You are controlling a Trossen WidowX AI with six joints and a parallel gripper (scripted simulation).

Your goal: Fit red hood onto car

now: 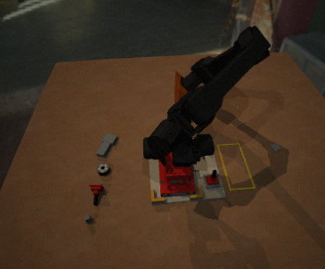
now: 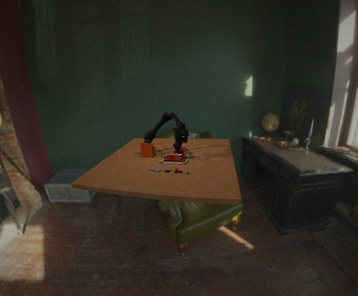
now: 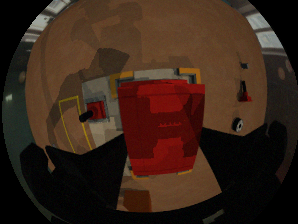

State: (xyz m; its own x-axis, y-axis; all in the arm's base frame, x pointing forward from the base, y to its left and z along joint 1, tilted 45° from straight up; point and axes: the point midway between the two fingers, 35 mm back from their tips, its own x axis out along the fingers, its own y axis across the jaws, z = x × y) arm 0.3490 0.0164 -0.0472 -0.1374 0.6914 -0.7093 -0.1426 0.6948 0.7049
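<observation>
My gripper tip is 6 cm above the grey engine block. The rest, counted from my gripper tip: small grey tile (36 cm to the left, 17 cm behind, 9 cm below); then wheel (24 cm to the right, 8 cm below, 2 cm behind); then red hood (1 cm above).
</observation>
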